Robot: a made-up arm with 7 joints. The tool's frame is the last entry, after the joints. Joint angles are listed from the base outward.
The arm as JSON. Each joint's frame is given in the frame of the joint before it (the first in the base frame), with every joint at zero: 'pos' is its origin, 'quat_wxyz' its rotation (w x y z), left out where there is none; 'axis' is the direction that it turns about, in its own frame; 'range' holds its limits. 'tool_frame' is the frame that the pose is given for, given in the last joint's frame.
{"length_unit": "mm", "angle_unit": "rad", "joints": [
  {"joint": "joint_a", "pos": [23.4, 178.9, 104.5], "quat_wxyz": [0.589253, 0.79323, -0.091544, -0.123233], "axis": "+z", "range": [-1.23, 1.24]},
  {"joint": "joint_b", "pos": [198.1, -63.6, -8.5], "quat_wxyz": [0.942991, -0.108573, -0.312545, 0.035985], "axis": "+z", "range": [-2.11, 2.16]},
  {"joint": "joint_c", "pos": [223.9, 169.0, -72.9], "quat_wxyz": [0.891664, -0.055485, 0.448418, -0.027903], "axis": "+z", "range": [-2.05, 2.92]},
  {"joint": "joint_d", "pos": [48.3, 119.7, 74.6], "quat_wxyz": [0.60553, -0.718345, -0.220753, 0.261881], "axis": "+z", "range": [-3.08, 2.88]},
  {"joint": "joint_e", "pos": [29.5, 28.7, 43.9], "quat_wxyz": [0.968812, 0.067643, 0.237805, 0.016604], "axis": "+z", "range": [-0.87, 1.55]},
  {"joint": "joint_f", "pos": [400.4, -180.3, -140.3], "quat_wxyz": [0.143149, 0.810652, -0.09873, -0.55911], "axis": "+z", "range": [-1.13, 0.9]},
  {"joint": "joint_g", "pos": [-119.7, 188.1, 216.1], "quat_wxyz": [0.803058, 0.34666, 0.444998, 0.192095], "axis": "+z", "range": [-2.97, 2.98]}
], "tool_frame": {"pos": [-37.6, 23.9, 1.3], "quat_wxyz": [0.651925, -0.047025, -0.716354, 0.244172]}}
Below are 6 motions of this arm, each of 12 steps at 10 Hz.
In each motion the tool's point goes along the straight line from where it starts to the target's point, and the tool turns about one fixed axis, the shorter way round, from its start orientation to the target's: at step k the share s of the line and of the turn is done. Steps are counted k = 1, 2, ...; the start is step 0. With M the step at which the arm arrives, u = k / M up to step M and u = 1 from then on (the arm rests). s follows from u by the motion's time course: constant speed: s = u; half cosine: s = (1 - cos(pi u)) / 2; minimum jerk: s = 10 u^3 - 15 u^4 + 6 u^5.
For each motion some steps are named. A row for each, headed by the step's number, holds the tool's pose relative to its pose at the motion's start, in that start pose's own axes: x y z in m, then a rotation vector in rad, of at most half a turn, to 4 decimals.
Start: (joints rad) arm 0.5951 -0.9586 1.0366 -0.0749 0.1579 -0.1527 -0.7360
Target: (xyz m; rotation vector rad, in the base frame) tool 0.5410 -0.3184 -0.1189 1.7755 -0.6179 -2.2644
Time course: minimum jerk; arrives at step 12
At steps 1, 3, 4, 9, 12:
1: 0.0014 -0.0006 0.0015 -0.0023 -0.0049 0.0045
3: 0.0289 -0.0113 0.0306 -0.0467 -0.0989 0.0910
4: 0.0585 -0.0229 0.0621 -0.0947 -0.2005 0.1844
9: 0.2499 -0.0978 0.2654 -0.4047 -0.8566 0.7877
12: 0.2788 -0.1090 0.2961 -0.4514 -0.9556 0.8787

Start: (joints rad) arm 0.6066 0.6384 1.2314 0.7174 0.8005 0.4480 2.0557
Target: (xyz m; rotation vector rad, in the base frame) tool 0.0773 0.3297 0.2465 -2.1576 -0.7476 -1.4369
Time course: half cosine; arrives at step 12
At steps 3, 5, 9, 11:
3: -0.0243 0.0332 0.0003 -0.0271 -0.0212 -0.0928
5: -0.0614 0.0840 0.0008 -0.0687 -0.0537 -0.2349
9: -0.1414 0.1935 0.0018 -0.1582 -0.1237 -0.5409
11: -0.1628 0.2228 0.0021 -0.1822 -0.1425 -0.6230

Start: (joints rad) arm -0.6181 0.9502 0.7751 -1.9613 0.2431 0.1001 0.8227
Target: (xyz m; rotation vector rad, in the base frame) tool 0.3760 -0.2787 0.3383 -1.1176 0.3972 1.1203
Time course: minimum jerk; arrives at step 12
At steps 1, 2, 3, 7, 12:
1: -0.0014 -0.0005 0.0008 -0.0035 0.0033 0.0008
2: -0.0099 -0.0032 0.0058 -0.0245 0.0231 0.0054
3: -0.0290 -0.0092 0.0169 -0.0714 0.0672 0.0156
7: -0.1832 -0.0583 0.1067 -0.4505 0.4244 0.0985
12: -0.2803 -0.0892 0.1633 -0.6895 0.6496 0.1508

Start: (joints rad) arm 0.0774 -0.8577 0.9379 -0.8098 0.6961 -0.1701 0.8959
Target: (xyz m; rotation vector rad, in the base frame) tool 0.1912 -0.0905 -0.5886 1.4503 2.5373 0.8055
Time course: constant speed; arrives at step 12
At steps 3, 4, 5, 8, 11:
3: 0.1029 0.1296 -0.0752 0.5870 0.2190 0.2480
4: 0.1372 0.1728 -0.1002 0.7827 0.2920 0.3307
5: 0.1715 0.2161 -0.1253 0.9783 0.3650 0.4134
8: 0.2744 0.3457 -0.2005 1.5654 0.5840 0.6614
11: 0.3772 0.4753 -0.2757 2.1524 0.8030 0.9094

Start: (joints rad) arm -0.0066 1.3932 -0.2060 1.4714 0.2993 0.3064 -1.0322
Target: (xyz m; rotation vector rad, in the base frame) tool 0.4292 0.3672 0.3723 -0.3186 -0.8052 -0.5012
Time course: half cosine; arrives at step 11
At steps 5, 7, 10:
5: 0.0013 -0.0638 -0.0078 -0.1297 -0.0821 -0.0118
7: 0.0021 -0.1052 -0.0128 -0.2141 -0.1356 -0.0195
10: 0.0029 -0.1457 -0.0177 -0.2964 -0.1877 -0.0270

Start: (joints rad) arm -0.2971 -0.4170 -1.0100 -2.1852 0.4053 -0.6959 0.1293
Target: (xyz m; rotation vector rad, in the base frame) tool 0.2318 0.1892 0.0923 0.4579 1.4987 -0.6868
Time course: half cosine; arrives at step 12
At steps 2, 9, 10, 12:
2: 0.0180 0.0163 0.0145 0.0651 -0.0145 -0.0877
9: 0.2295 0.2074 0.1842 0.8289 -0.1848 -1.1169
10: 0.2509 0.2267 0.2014 0.9061 -0.2020 -1.2209
12: 0.2689 0.2430 0.2158 0.9712 -0.2165 -1.3086

